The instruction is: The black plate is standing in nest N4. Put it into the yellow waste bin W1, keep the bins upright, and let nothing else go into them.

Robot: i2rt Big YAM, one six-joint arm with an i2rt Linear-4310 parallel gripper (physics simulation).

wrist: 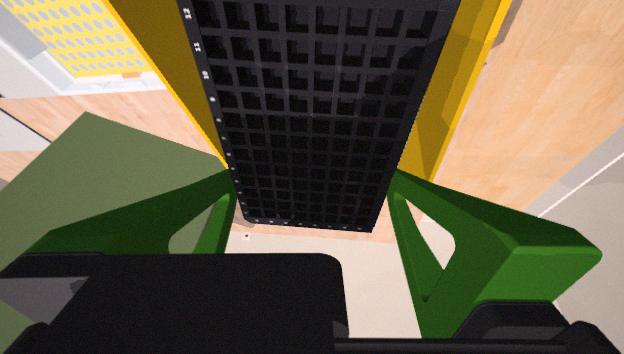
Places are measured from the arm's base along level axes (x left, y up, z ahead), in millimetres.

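Pixels of known places: gripper, between the fingertips: (311,177).
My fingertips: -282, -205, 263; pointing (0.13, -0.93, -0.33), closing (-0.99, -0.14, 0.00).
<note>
Ahead of a thing's pixels: the offset from my fingertips to its middle, as dx, dy, dz. "*": to the spot under its first point.
The black plate @(+1, -2, +26) (312,120), a grid of square wells with white numbers along its left edge, runs from the top centre of the wrist view down between the green fingers. My gripper (311,177) is shut on the black plate, one finger at each long side. The yellow waste bin @(* +70, -14, +59) (142,45) shows behind the plate, with one wall to the left and another to the right. The plate overlaps the bin's opening in this view and hides most of its inside. How deep the plate sits relative to the bin's rim I cannot tell.
A dark green block-like surface (125,165) lies at the left, close to the left finger. A white-framed rack with a yellow perforated top @(+165, -99, +35) (82,37) stands at the upper left. Wooden table surface (560,100) shows on the right.
</note>
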